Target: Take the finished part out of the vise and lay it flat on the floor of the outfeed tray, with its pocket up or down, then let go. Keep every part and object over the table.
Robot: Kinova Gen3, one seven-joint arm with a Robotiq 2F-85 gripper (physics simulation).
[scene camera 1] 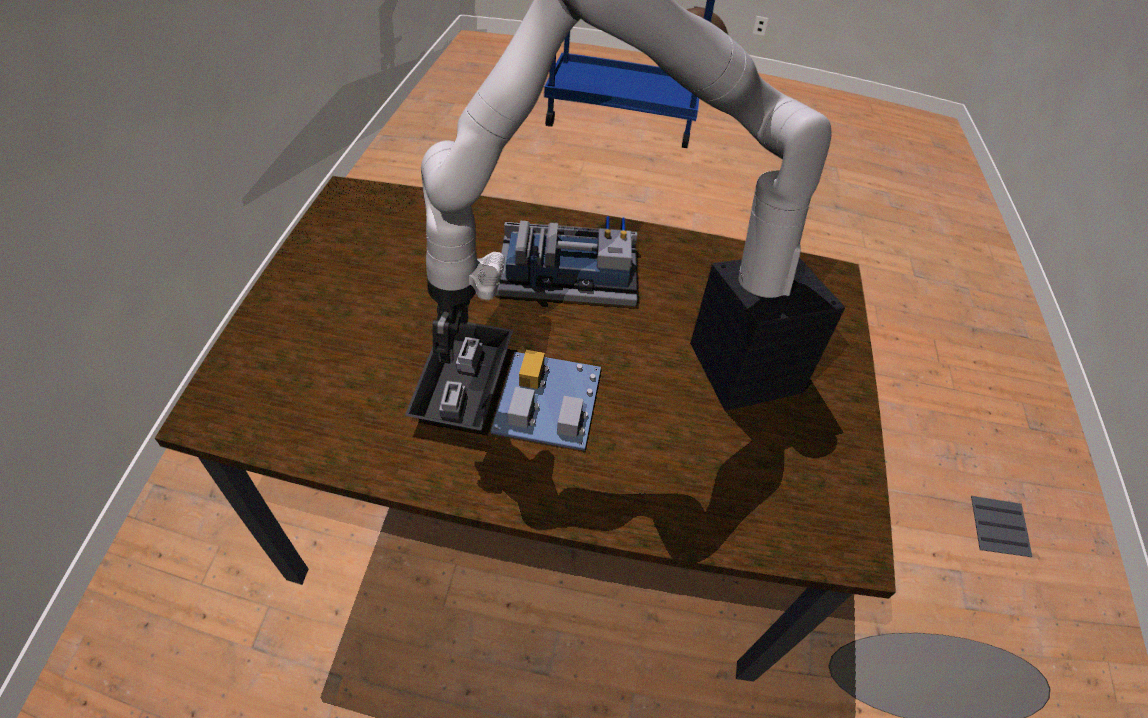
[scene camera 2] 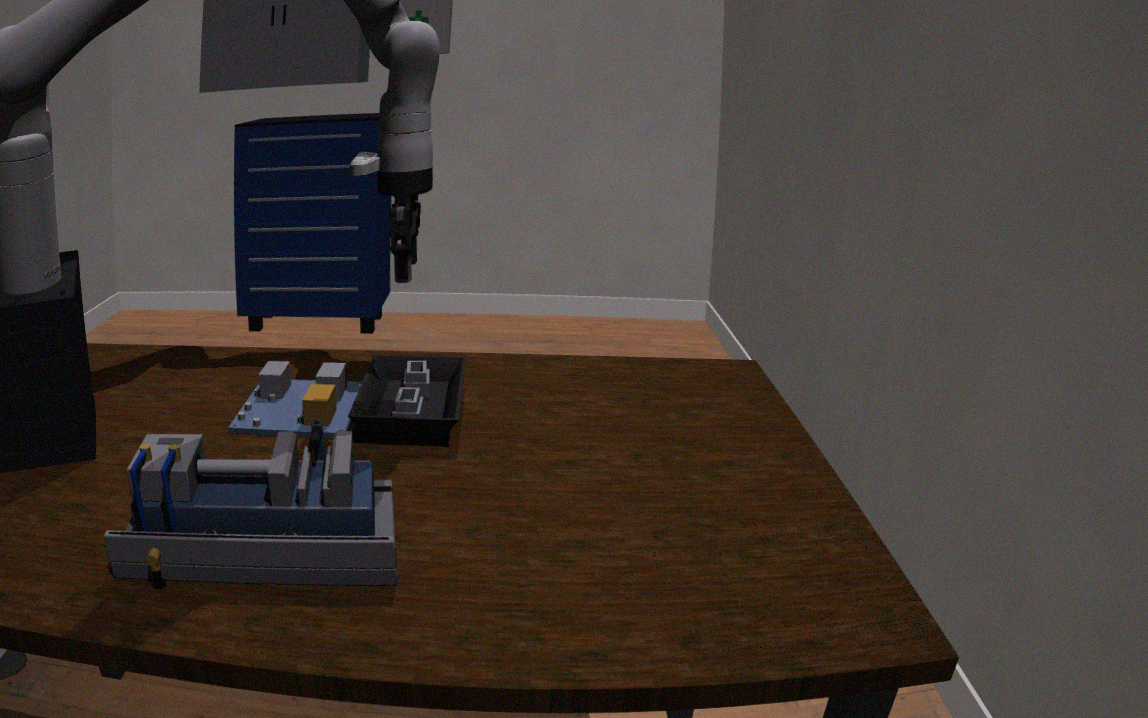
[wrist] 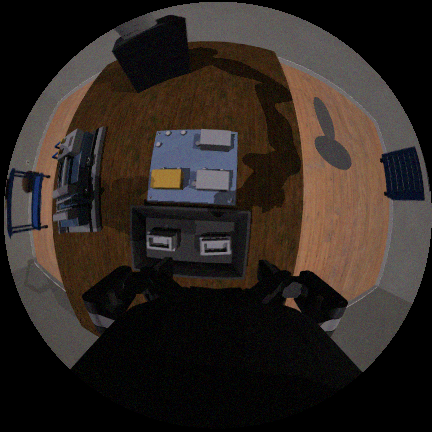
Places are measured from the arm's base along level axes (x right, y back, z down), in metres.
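Where they show: gripper, fingertip midpoint: [scene camera 1: 454, 341] [scene camera 2: 406, 272] [wrist: 215, 268]; arm's base, link origin: [scene camera 1: 763, 282] [scene camera 2: 30, 280].
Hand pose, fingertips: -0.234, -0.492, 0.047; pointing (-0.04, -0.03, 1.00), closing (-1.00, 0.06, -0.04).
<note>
Things, the pixels of their top centre, and the offset from my fingertips, as dx, dy, dz.
- vise, top centre: [scene camera 2: 246, 450] [scene camera 1: 570, 236] [wrist: 58, 177] +0.412, +0.111, +0.084
- blue plate, top centre: [scene camera 2: 299, 403] [scene camera 1: 548, 397] [wrist: 191, 162] +0.056, +0.150, +0.175
- yellow block, top centre: [scene camera 2: 318, 392] [scene camera 1: 532, 363] [wrist: 164, 177] +0.100, +0.108, +0.139
The dark outfeed tray [scene camera 1: 425, 387] [scene camera 2: 402, 430] [wrist: 242, 250] holds two grey parts, flat on its floor with pockets up. One part [scene camera 1: 468, 366] [scene camera 2: 407, 408] [wrist: 162, 247] lies on the vise side. The other part [scene camera 1: 452, 412] [scene camera 2: 417, 378] [wrist: 215, 252] lies on the far side from the vise; the two are apart. My gripper [scene camera 1: 442, 351] [scene camera 2: 403, 275] [wrist: 215, 268] is open and empty, well above the tray and touching neither part. The vise [scene camera 1: 567, 272] [scene camera 2: 253, 520] [wrist: 75, 170] has a gap between its jaws with a thin plate standing there; no pocketed part shows in it.
A blue plate [scene camera 1: 554, 381] [scene camera 2: 275, 414] [wrist: 195, 155] beside the tray carries a yellow block [scene camera 1: 531, 369] [scene camera 2: 320, 404] [wrist: 167, 178] and two grey blocks [scene camera 1: 520, 407] [scene camera 1: 570, 416]. The arm's dark pedestal [scene camera 1: 766, 347] [wrist: 155, 55] stands on the table.
</note>
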